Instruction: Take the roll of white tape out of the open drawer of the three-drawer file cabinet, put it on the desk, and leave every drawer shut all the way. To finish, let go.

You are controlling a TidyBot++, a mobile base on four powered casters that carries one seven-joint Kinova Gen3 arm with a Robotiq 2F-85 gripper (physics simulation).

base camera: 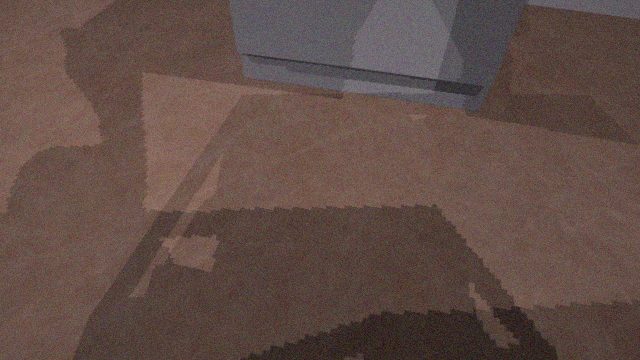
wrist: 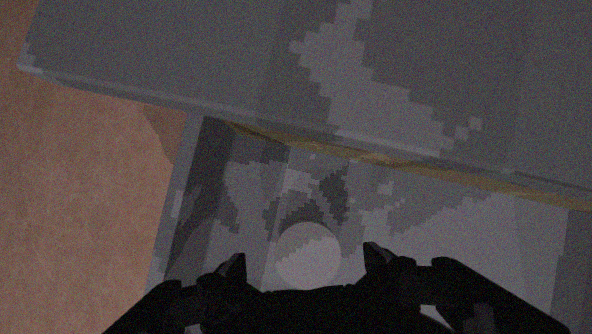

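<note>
The roll of white tape (wrist: 308,256) shows in the wrist view as a pale round shape inside the open drawer (wrist: 450,240), towards the drawer's left side. My gripper (wrist: 304,261) is open, with its fingertips to the left and right of the tape and nothing held. How far the fingertips are above the tape is hard to tell. The grey file cabinet (wrist: 200,60) (base camera: 300,35) has its top across the upper part of the wrist view. In the base camera view its lower front shows at the top. The gripper does not show in the base camera view.
A yellow-brown strip (wrist: 380,159) runs along the cabinet's edge at the back of the open drawer. The drawer's left side wall (wrist: 176,200) stands beside the brown floor (wrist: 85,200) (base camera: 325,150). Dark shadows lie across the floor. The desk cannot be made out.
</note>
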